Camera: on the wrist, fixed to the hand. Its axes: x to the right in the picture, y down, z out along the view.
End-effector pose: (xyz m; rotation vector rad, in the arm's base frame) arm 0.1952 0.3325 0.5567 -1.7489 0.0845 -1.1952
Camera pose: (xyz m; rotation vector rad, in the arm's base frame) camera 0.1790 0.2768 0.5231 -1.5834 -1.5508 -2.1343
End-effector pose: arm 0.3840 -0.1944 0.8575 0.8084 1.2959 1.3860
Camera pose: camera 0.3284 -0.2039 0.8937 -0.2559 1.4028 0.0514
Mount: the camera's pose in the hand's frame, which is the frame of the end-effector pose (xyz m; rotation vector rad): -0.0014 0.0468 -0.0480 0.0969 -0.0032 -1.5613
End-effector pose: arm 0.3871 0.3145 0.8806 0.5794 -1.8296 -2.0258
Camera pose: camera 0.4125 0.2694 0.9232 -1.5404 0.8789 1.5310
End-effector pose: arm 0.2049 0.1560 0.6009 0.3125 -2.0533 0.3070
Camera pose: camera 0.2284 0.2164 0.6183 1.7675 -1.2596 -0.5559
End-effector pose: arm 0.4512 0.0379 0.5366 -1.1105 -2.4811 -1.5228
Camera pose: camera 0.4637 0.0119 0.5971 -0.8072 2.1994 0.8423
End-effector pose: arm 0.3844 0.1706 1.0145 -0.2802 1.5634 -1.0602
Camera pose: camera 0.3596 0.2202 0.9769 -1.5705 1.0930 -2.2410
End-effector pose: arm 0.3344 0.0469 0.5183 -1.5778 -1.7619 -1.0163
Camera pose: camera 0.3770 0.0073 0.5517 -0.1727 2.7429 1.3339
